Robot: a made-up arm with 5 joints.
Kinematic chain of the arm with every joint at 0, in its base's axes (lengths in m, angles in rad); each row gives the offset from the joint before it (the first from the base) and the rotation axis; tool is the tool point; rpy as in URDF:
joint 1: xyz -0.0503 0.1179 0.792 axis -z
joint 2: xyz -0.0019 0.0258 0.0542 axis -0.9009 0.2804 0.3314
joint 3: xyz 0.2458 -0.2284 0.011 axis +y
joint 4: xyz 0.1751 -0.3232 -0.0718 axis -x
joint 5: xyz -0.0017 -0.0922 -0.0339 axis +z
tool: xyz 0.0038 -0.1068 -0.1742 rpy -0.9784 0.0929 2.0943
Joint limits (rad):
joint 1: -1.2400..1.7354
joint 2: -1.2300..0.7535
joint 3: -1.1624..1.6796
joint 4: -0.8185..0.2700
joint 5: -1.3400..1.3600
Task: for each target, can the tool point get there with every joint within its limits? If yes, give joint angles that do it. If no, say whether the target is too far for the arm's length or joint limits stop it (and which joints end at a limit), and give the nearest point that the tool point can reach.
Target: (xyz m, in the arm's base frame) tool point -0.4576 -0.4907 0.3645
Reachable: yes | joints 1.1655 -0.7760 -0.8979 0.0311 -0.8445
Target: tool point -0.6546 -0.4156 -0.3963
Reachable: no: too far | nearest point -0.4678 -0.2507 0.0914 | short by 0.548 m
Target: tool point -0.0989 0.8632 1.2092
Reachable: no: joint limits stop it (at a limit: joint 1, joint 2, joint 3, joint 4, joint 5) | nearest point 0.3217 0.7833 1.0698 | short by 0.450 m
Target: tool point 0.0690 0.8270 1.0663
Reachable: no: joint limits stop it (at a limit: joint 1, joint 2, joint 3, joint 4, joint 5) | nearest point 0.3217 0.7833 1.0698 | short by 0.257 m
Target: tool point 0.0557 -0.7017 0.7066
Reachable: yes | joints 0.3195 0.1995 0.1483 0.1270 -0.6291
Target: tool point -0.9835 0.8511 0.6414
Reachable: no: too far | nearest point -0.7089 0.3222 0.6344 | short by 0.596 m
